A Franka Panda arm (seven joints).
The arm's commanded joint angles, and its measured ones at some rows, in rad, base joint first. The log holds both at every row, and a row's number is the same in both.
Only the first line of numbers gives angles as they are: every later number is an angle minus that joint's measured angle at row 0.
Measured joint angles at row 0: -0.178 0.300 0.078 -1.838 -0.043 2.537 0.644
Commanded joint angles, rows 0 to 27: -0.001 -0.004 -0.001 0.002 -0.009 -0.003 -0.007; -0.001 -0.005 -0.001 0.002 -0.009 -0.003 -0.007; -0.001 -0.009 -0.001 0.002 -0.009 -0.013 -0.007; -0.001 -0.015 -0.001 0.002 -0.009 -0.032 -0.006; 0.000 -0.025 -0.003 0.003 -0.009 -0.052 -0.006; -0.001 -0.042 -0.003 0.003 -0.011 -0.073 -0.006; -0.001 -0.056 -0.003 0.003 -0.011 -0.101 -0.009; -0.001 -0.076 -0.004 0.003 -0.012 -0.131 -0.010; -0.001 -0.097 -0.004 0.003 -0.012 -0.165 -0.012; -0.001 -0.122 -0.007 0.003 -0.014 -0.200 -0.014; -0.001 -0.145 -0.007 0.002 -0.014 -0.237 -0.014; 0.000 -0.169 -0.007 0.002 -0.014 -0.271 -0.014; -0.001 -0.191 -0.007 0.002 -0.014 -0.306 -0.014; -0.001 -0.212 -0.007 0.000 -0.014 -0.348 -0.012; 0.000 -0.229 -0.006 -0.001 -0.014 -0.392 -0.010; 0.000 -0.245 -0.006 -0.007 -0.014 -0.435 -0.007; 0.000 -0.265 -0.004 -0.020 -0.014 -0.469 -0.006; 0.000 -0.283 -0.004 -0.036 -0.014 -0.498 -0.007; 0.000 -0.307 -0.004 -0.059 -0.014 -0.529 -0.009; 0.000 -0.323 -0.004 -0.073 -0.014 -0.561 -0.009; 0.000 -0.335 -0.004 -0.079 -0.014 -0.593 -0.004; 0.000 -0.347 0.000 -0.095 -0.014 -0.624 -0.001; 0.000 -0.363 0.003 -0.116 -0.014 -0.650 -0.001; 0.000 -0.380 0.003 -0.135 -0.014 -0.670 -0.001; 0.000 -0.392 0.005 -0.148 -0.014 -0.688 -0.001; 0.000 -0.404 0.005 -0.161 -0.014 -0.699 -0.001; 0.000 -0.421 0.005 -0.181 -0.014 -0.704 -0.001; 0.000 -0.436 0.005 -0.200 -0.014 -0.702 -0.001
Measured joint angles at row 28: 0.003 -0.366 -0.003 -0.128 0.000 -0.687 0.000
